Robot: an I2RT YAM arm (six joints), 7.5 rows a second.
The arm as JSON. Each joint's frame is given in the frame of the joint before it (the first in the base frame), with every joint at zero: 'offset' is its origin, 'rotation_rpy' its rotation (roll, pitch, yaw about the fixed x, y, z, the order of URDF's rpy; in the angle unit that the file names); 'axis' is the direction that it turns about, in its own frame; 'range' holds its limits. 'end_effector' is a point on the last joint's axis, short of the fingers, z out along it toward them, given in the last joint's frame.
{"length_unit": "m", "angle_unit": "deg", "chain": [
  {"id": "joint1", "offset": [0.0, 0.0, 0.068], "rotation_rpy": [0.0, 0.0, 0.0], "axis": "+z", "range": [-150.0, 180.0]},
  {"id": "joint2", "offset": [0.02, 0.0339, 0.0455], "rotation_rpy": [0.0, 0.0, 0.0], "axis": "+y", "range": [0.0, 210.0]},
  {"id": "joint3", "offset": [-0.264, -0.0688, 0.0], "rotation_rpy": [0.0, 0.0, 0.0], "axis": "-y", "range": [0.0, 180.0]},
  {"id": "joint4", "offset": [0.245, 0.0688, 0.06], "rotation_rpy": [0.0, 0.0, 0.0], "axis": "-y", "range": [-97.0, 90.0]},
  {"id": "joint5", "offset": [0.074, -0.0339, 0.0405], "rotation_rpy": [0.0, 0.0, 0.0], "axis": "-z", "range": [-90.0, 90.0]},
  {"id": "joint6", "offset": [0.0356, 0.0, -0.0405], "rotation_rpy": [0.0, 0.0, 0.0], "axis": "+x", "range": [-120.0, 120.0]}
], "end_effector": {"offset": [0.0, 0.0, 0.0], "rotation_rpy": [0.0, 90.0, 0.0]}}
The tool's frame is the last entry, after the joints.
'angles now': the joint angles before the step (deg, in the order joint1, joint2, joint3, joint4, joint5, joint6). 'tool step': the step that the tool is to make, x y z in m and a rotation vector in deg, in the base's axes. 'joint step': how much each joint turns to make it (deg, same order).
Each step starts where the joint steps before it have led.
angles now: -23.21, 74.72, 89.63, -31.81, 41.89, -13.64
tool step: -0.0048, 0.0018, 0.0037, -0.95, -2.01, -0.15
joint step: -0.04, -1.21, -0.85, 1.90, 0.13, -0.06
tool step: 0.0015, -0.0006, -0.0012, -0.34, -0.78, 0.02
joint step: 0.01, -0.04, -0.72, 1.53, -0.01, -0.01
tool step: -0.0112, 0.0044, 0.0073, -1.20, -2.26, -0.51
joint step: -0.03, -2.18, -0.68, 1.14, 0.51, -0.14
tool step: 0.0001, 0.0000, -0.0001, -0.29, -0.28, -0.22
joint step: 0.04, -0.09, -0.30, 0.67, 0.28, -0.14
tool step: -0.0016, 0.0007, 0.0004, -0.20, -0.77, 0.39
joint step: -0.04, -0.51, -0.53, 0.77, -0.45, 0.06
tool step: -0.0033, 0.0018, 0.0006, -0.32, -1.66, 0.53
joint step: 0.02, -1.03, -1.08, 1.45, -0.56, 0.37
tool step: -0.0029, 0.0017, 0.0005, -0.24, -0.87, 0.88
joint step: 0.00, -0.86, -0.75, 0.79, -0.89, 0.00
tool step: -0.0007, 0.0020, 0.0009, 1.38, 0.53, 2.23
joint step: 0.12, 0.06, 1.06, -2.64, -2.25, 0.96
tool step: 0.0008, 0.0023, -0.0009, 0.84, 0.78, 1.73
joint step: 0.42, 0.07, 0.39, -1.56, -1.38, 0.30
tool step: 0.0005, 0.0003, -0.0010, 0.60, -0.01, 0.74
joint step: 0.02, 0.04, 0.02, -0.51, -0.82, 0.51
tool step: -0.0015, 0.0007, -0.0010, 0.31, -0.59, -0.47
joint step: 0.07, -0.40, -0.48, 0.06, 0.43, 0.76
